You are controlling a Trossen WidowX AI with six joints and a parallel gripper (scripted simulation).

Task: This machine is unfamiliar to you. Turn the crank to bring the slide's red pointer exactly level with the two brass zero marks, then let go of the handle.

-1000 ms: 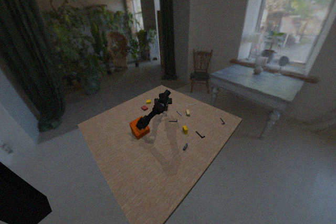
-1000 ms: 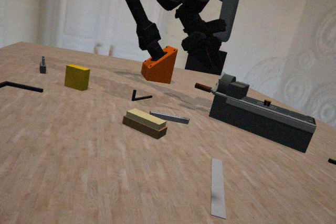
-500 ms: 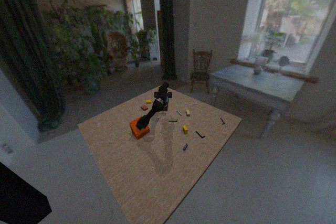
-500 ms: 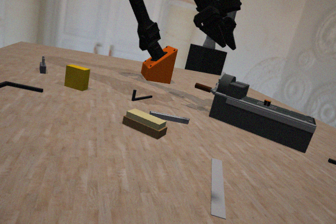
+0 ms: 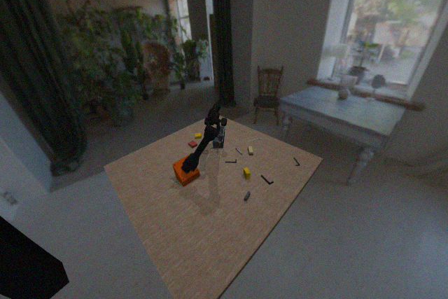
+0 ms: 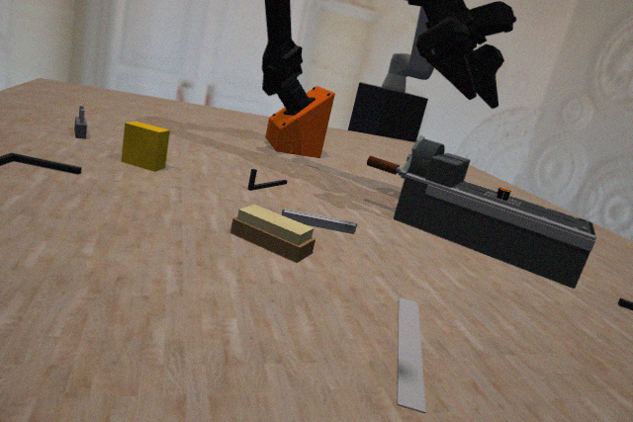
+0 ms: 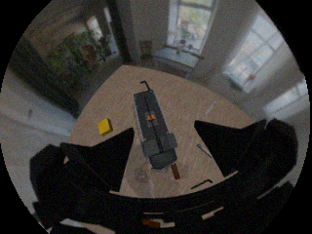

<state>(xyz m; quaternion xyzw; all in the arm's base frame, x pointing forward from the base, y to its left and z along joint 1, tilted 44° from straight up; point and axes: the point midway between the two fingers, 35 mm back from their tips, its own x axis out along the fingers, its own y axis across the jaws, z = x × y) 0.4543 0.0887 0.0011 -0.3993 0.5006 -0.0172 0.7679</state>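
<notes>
Right now my gripper tip is 40 mm short of the red pointer, 40 mm to the right of it and 120 mm above it. Round my gripper tip: brown crank handle: 90 mm behind, 80 mm to the right, 130 mm below; red block: 160 mm behind, 200 mm to the left, 190 mm below; grey bar: 10 mm behind, 220 mm to the right, 190 mm below.
</notes>
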